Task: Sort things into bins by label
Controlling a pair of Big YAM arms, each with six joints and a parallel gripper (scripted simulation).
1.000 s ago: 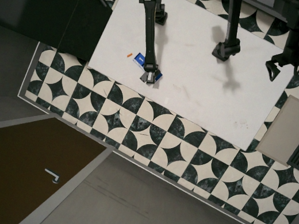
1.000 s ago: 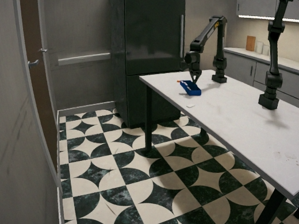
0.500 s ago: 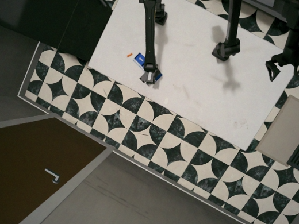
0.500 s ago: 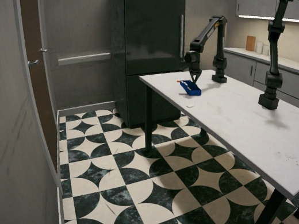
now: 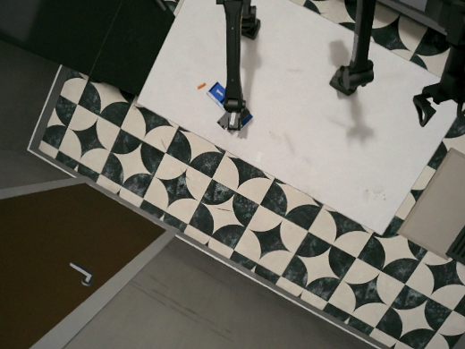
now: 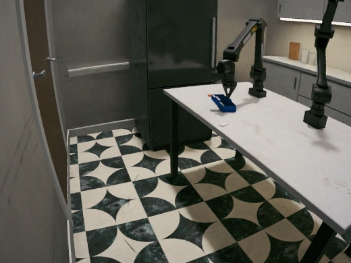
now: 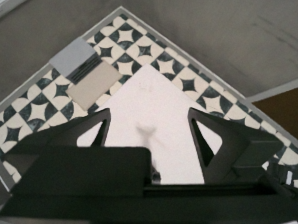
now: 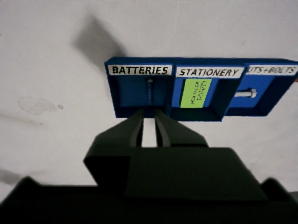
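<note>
My right hand is 250 mm to the left of the orange cylinder, 70 mm above it and 20 mm past it. Also, from my right hand: white piece 190 mm to the left, 140 mm ahead, 80 mm below; then tiny grey piece 150 mm to the right, 70 mm below, 40 mm behind; then green piece 70 mm to the right, 70 mm below, 20 mm behind.
</note>
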